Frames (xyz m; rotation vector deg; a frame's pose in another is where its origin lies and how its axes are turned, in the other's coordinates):
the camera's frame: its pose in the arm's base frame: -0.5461 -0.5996 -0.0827 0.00 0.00 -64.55
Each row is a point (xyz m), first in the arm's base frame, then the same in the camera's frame.
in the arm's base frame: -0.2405 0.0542 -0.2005
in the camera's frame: -0.4590 0.5569 -0.1178
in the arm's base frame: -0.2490 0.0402 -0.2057
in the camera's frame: -0.4500 0.5432 -0.1230
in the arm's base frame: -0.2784 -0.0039 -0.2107
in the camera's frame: -0.4229 0.4977 -0.1280
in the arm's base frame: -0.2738 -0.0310 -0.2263
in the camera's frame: -0.3964 0.4902 -0.1436
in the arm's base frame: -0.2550 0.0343 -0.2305
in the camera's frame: -0.4473 0.5353 -0.1478
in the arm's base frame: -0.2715 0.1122 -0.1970
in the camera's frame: -0.5247 0.5538 -0.1143
